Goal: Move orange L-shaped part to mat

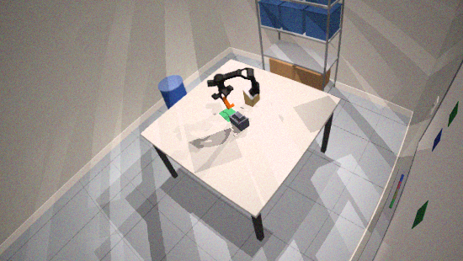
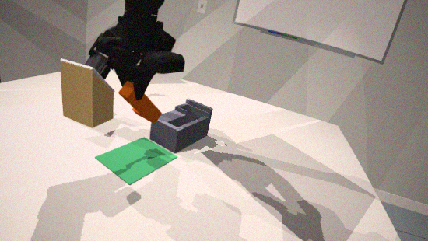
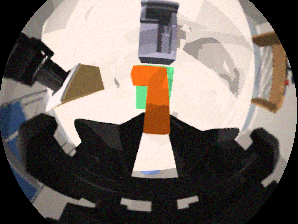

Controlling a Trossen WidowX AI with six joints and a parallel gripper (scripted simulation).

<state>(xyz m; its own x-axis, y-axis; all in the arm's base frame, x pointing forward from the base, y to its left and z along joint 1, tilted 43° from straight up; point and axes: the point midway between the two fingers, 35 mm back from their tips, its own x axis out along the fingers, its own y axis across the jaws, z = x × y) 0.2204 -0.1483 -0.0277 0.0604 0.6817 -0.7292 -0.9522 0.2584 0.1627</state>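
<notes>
Right now the green mat is 17 cm below my gripper tip, 2 cm to the left of it and 1 cm ahead of it. The rest, counted from my gripper tip: orange L-shaped part 4 cm to the left, 3 cm below.
</notes>
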